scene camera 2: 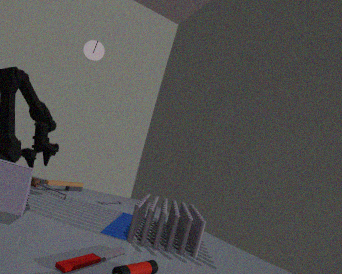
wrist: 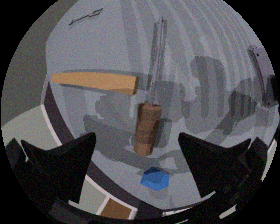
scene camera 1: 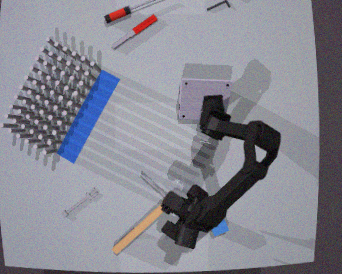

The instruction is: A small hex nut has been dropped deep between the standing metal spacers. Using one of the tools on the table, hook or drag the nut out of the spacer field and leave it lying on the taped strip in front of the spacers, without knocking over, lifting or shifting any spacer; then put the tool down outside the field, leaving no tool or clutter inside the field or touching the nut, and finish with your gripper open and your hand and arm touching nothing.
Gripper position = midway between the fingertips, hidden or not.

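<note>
Scene camera 1: my gripper (scene camera 1: pixel 179 212), open, holding nothing; blue taped strip (scene camera 1: pixel 98 96). Wrist view: wooden bar (wrist: pixel 116 82); brown-handled hook tool (wrist: pixel 148 114); my gripper (wrist: pixel 138 138) here too.
</note>
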